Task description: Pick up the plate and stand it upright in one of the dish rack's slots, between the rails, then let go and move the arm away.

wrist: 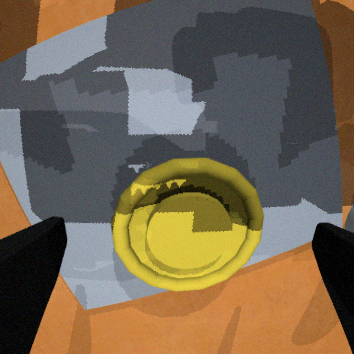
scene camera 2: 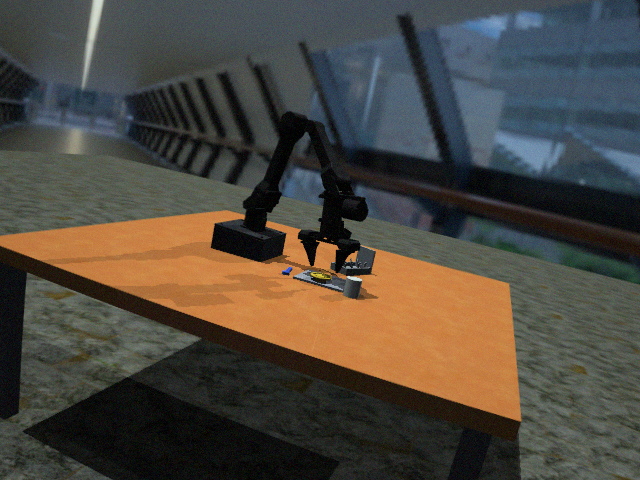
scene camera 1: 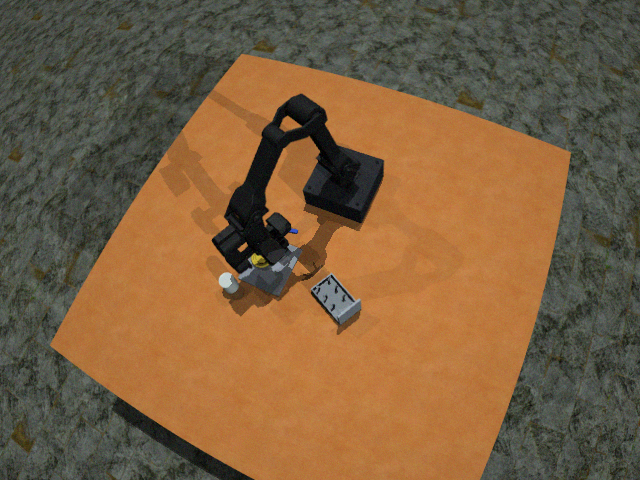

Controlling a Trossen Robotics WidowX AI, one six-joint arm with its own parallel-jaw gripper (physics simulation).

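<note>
A round yellow plate (scene camera 1: 259,260) (scene camera 2: 321,276) (wrist: 188,225) lies flat on a thin grey mat (scene camera 1: 267,282) (scene camera 2: 301,277) (wrist: 95,250). My gripper (scene camera 2: 325,267) (wrist: 194,235) is wide open above the plate, with one finger to each side of it in the wrist view; neither touches it. In scene camera 1 the arm hides the fingers and part of the plate. The grey dish rack (scene camera 1: 336,299) (scene camera 2: 366,258) stands on the table beside the mat, with short dark pegs and a raised panel at one end. The rack does not show in the wrist view.
A white-grey cylinder (scene camera 1: 227,283) (scene camera 2: 352,287) stands close to the mat's edge. A small blue object (scene camera 1: 293,230) (scene camera 2: 287,270) lies on the other side of the mat, towards the arm's base (scene camera 1: 345,183) (scene camera 2: 248,240). All stand on the orange table (scene camera 1: 413,335) (scene camera 2: 423,330).
</note>
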